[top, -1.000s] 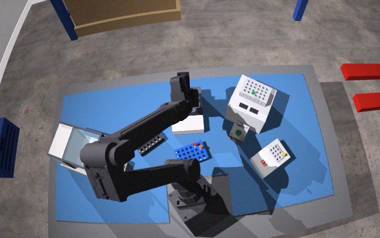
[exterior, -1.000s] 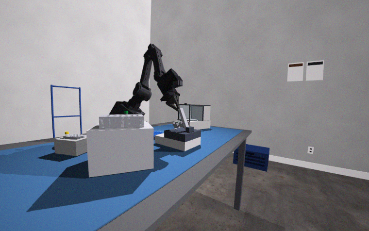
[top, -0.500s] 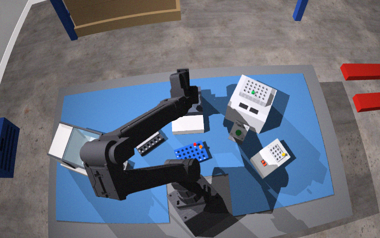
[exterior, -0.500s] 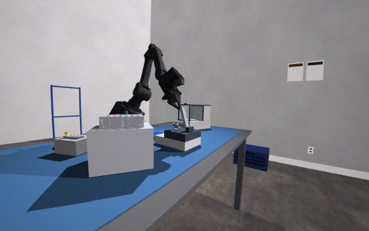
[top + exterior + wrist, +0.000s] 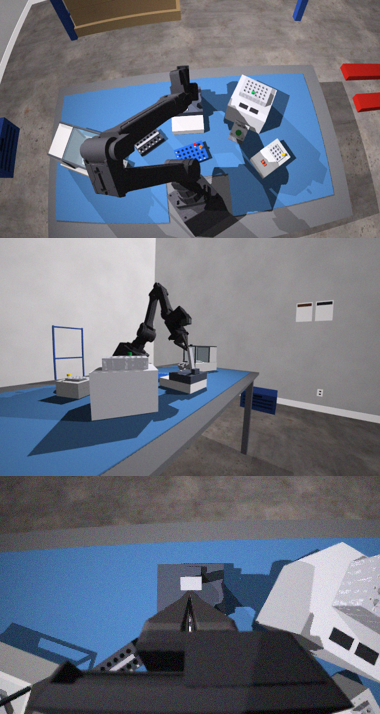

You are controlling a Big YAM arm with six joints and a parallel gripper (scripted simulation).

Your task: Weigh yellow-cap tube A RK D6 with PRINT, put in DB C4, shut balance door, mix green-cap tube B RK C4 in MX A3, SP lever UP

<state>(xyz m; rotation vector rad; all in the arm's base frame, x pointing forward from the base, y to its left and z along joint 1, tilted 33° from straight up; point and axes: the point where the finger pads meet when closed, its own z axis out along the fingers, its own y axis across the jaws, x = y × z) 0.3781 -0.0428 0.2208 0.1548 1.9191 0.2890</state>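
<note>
My hand is 50 mm above the spectrophotometer lever and 30 mm short of it. From my hand the other things lie so: magnet block 170 mm to the left, 170 mm below, 160 mm behind; then blue rack 220 mm behind, 180 mm below, 20 mm to the right; then green start key 220 mm to the right, 150 mm behind, 120 mm below.
</note>
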